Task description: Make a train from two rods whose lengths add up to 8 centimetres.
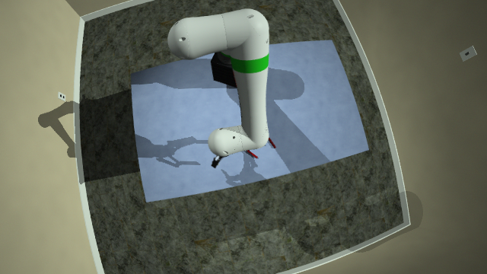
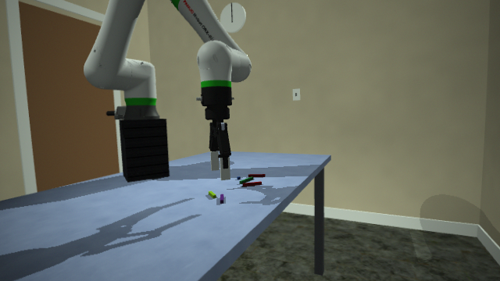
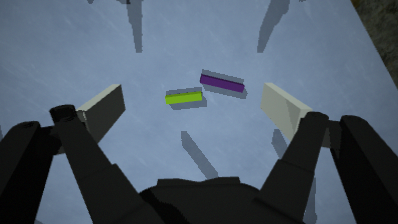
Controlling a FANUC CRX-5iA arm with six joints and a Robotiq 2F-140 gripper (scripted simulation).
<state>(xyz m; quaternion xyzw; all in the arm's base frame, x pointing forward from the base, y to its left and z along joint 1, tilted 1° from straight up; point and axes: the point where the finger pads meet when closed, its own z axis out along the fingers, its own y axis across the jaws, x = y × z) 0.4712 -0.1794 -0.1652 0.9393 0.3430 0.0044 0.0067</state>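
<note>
Right now my hand is 30 mm past the blue rod, 220 mm to the right of it and 70 mm above it. Round my hand: purple rod 20 mm ahead, 30 mm to the right, 70 mm below; green rod 10 mm ahead, 200 mm to the left, 70 mm below; lime rod 30 mm behind, 10 mm to the right, 70 mm below.
</note>
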